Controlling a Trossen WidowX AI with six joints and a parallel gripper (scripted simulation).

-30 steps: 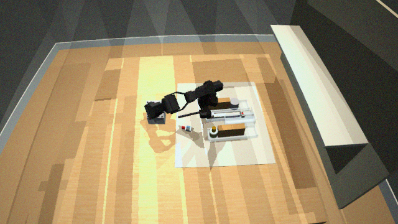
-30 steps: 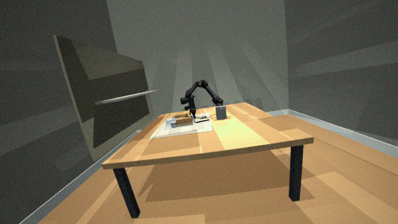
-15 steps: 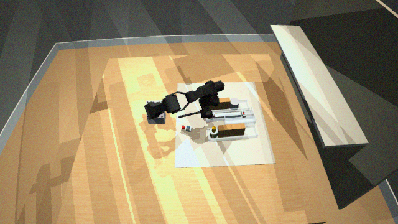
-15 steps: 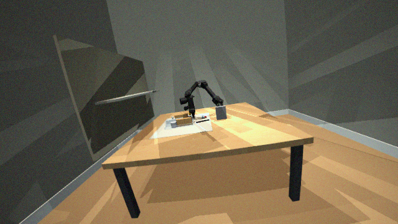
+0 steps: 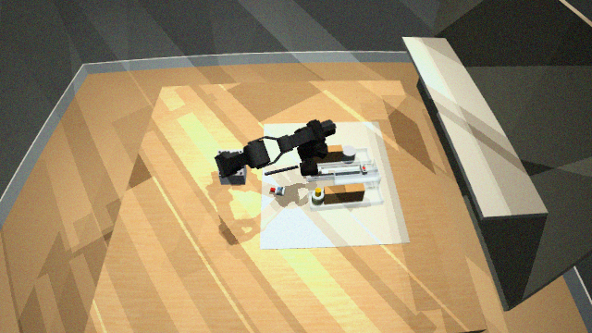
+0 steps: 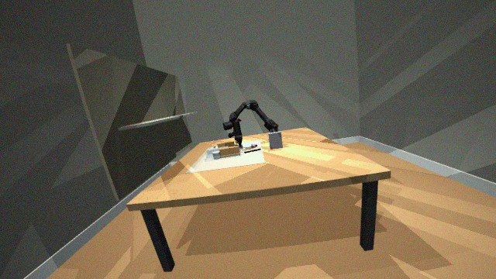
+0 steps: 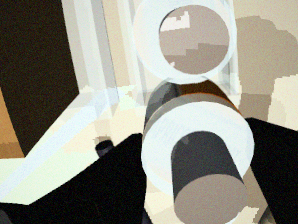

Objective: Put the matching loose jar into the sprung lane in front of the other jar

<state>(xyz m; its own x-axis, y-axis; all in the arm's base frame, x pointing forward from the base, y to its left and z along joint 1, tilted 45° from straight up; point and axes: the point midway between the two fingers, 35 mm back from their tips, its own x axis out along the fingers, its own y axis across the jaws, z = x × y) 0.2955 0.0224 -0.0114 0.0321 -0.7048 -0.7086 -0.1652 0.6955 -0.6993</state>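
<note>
My gripper tip is 9 cm short of the pale mat, 1 cm to the right of it and 5 cm above it. Round my gripper tip: shelf (53 cm ahead, 4 cm to the left, 32 cm above); sprung lane (18 cm ahead, 3 cm below); black rod (10 cm behind, 2 cm to the left, 5 cm below).
</note>
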